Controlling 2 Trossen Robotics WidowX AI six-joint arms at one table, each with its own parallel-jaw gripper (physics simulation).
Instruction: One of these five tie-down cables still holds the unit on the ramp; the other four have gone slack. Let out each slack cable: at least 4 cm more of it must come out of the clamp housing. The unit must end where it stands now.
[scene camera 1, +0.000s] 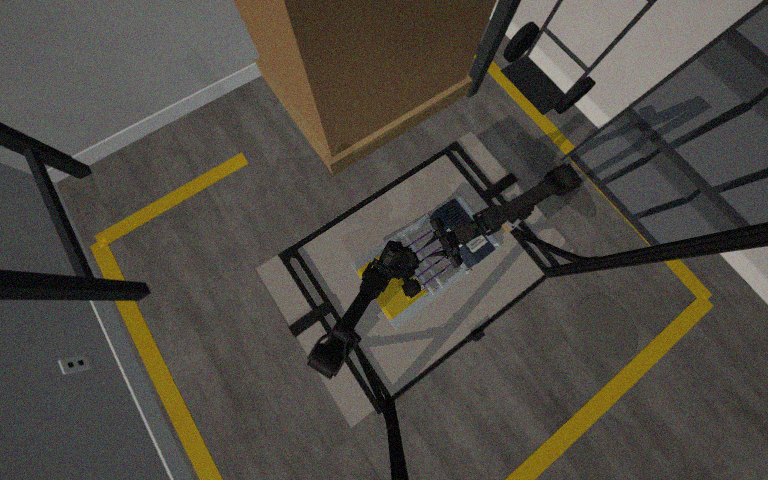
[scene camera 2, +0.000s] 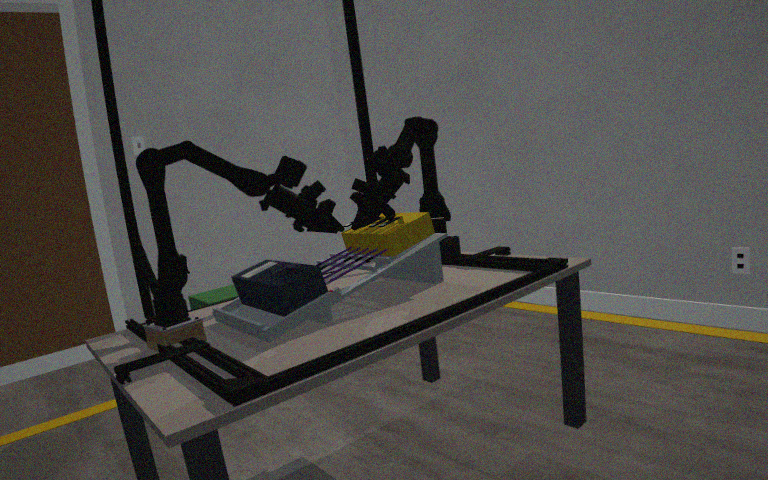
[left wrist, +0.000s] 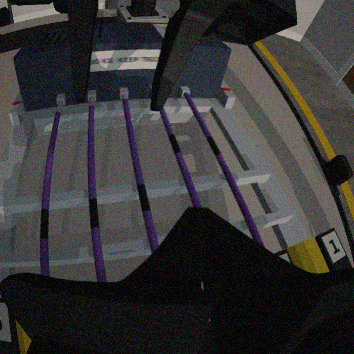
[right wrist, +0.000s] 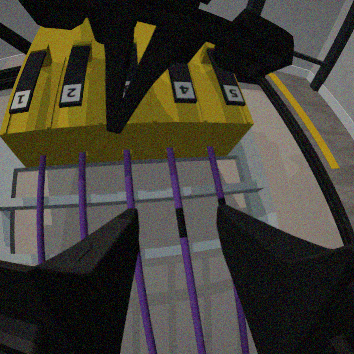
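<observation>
The dark blue unit (scene camera 1: 450, 209) (scene camera 2: 280, 288) (left wrist: 200, 72) rests low on the grey ramp (scene camera 2: 423, 267) (left wrist: 255, 177). Five purple cables with black marks run from it to the yellow clamp housing (scene camera 1: 396, 302) (scene camera 2: 410, 237) (right wrist: 175, 140); I cannot tell which is taut. Black levers labelled 1, 2, 4 and 5 show in the right wrist view; the middle one is mostly hidden. My left gripper (scene camera 2: 356, 225) (left wrist: 195, 216) (right wrist: 113, 132) is shut and empty over the housing's middle. My right gripper (scene camera 1: 431, 249) (scene camera 2: 342, 229) (right wrist: 177, 216) is partly open above the cables; cable 4 (right wrist: 181, 222) shows between its fingers, not gripped.
The two grippers are close together near the housing's cable side. A black frame (scene camera 2: 396, 335) runs along the edges of the table (scene camera 2: 167, 433). A green block (scene camera 2: 212, 297) lies behind the unit. A brown cabinet (scene camera 1: 390, 73) stands beyond the table.
</observation>
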